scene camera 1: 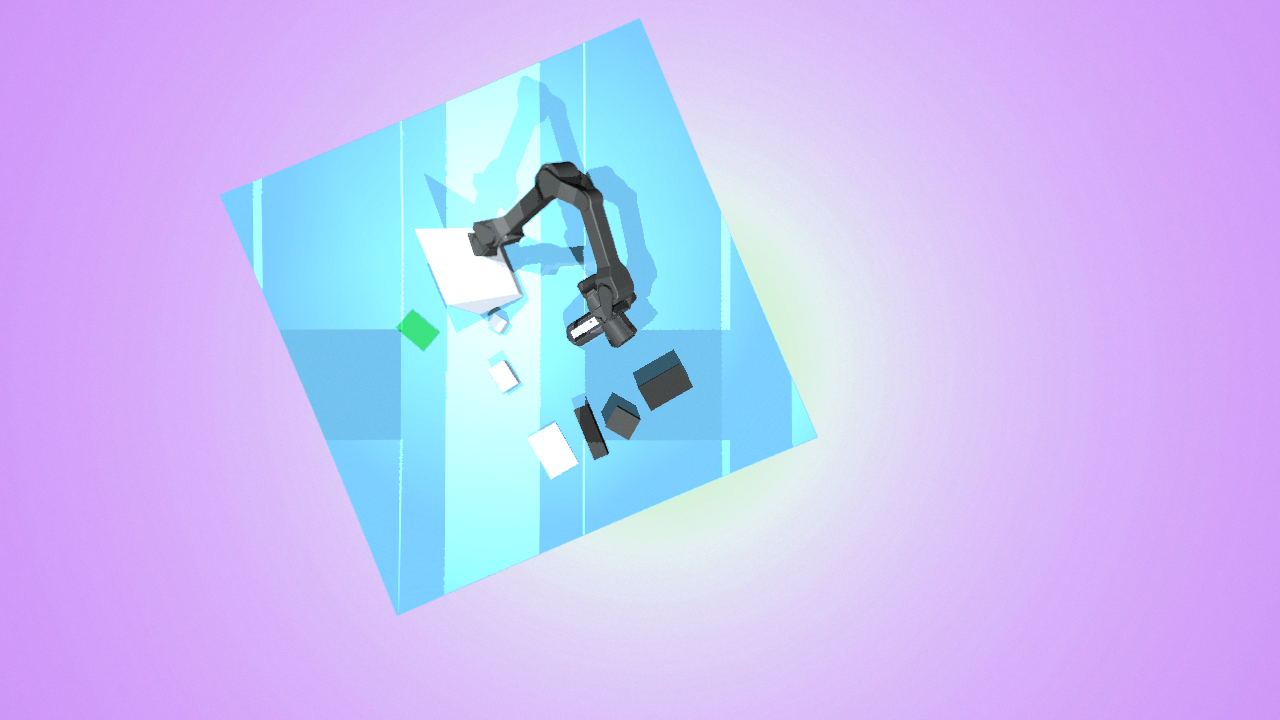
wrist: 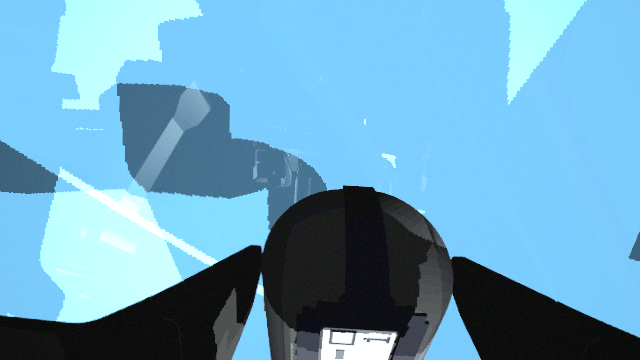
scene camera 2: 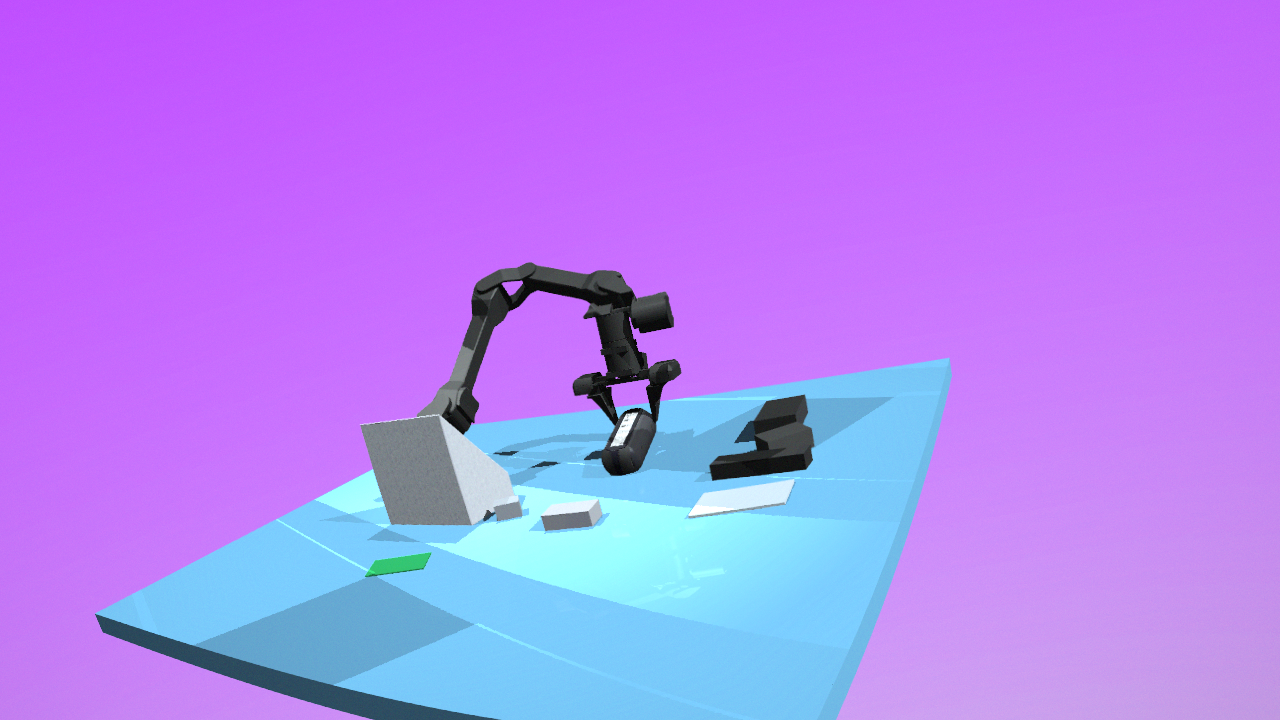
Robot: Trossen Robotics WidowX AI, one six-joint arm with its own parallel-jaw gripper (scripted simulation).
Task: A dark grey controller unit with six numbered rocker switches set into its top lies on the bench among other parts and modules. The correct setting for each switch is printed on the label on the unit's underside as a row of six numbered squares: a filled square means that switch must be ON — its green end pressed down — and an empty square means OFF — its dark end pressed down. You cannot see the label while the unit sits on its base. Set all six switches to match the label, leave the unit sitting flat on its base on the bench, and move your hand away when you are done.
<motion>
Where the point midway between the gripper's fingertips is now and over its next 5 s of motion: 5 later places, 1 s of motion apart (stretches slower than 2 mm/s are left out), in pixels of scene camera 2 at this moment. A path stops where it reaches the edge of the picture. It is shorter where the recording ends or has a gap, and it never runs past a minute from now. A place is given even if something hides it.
My gripper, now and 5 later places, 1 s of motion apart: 636,424; 632,414; 627,407; 621,401; 616,398; 611,396
</motion>
